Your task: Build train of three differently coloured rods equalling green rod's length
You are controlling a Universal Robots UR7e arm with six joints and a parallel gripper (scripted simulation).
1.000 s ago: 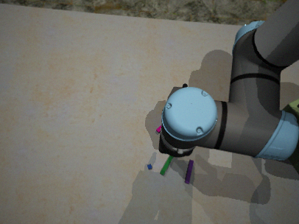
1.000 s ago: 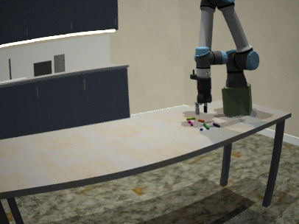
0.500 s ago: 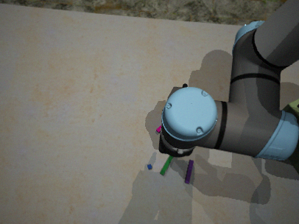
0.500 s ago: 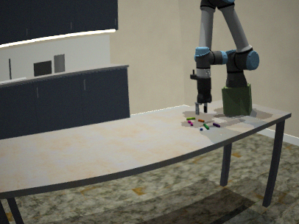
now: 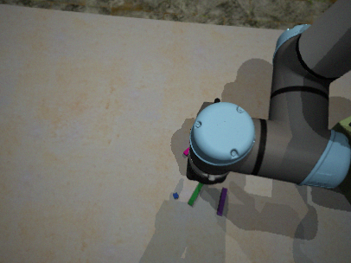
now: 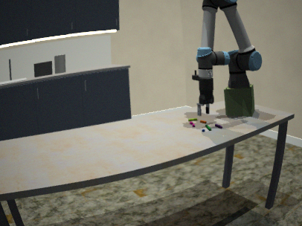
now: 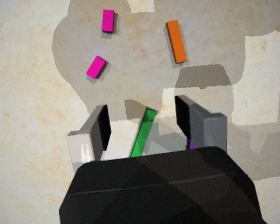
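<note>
Right now my hand is 80 mm above the blue rod, 60 mm to the right of it and 60 mm short of it. Round my hand: purple rod: 80 mm below, 70 mm to the left, 40 mm behind; then orange rod: 80 mm below, 50 mm to the right, 50 mm behind; then green rod: 80 mm below, 50 mm to the left, 10 mm ahead.
</note>
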